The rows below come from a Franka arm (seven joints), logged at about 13 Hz.
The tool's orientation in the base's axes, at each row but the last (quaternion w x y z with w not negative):
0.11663 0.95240 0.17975 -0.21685
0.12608 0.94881 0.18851 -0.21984
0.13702 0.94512 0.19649 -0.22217
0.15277 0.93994 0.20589 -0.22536
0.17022 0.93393 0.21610 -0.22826
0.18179 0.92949 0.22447 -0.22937
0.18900 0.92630 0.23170 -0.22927
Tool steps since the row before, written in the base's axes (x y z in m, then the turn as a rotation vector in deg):
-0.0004 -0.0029 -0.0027 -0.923 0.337 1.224
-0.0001 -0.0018 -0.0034 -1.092 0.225 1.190
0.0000 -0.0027 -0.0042 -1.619 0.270 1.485
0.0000 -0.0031 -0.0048 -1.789 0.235 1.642
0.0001 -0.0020 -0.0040 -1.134 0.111 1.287
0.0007 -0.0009 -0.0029 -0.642 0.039 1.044
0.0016 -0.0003 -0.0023 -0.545 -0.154 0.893
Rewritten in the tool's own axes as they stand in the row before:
0.0000 0.0021 0.0034 -1.235 -0.492 -0.834
0.0010 0.0010 0.0036 -1.394 -0.467 -0.706
0.0012 0.0017 0.0046 -1.954 -0.684 -0.783
0.0013 0.0018 0.0053 -2.180 -0.701 -0.843
0.0014 0.0009 0.0041 -1.517 -0.358 -0.724
0.0017 0.0004 0.0026 -1.027 -0.109 -0.661
0.0023 0.0005 0.0015 -0.939 0.063 -0.481

